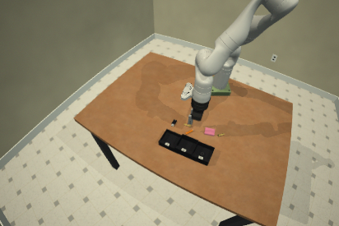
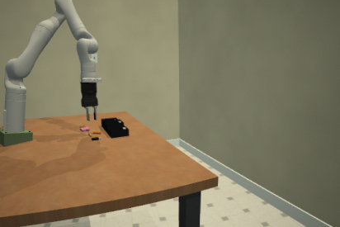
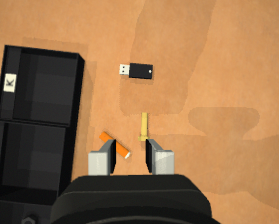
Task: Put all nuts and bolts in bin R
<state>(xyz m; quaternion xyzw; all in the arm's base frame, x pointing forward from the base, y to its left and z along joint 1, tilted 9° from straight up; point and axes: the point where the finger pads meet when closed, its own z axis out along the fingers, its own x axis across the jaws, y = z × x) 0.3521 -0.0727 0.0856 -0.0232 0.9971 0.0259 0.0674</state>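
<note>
Right now the orange marker is 8 cm below my hand and 2 cm ahead of it. Round my hand: black USB stick: 9 cm to the right, 8 cm below; pink eraser: 10 cm to the left, 8 cm below, 2 cm behind; black bin tray: 11 cm ahead, 7 cm below, 2 cm to the left.
</note>
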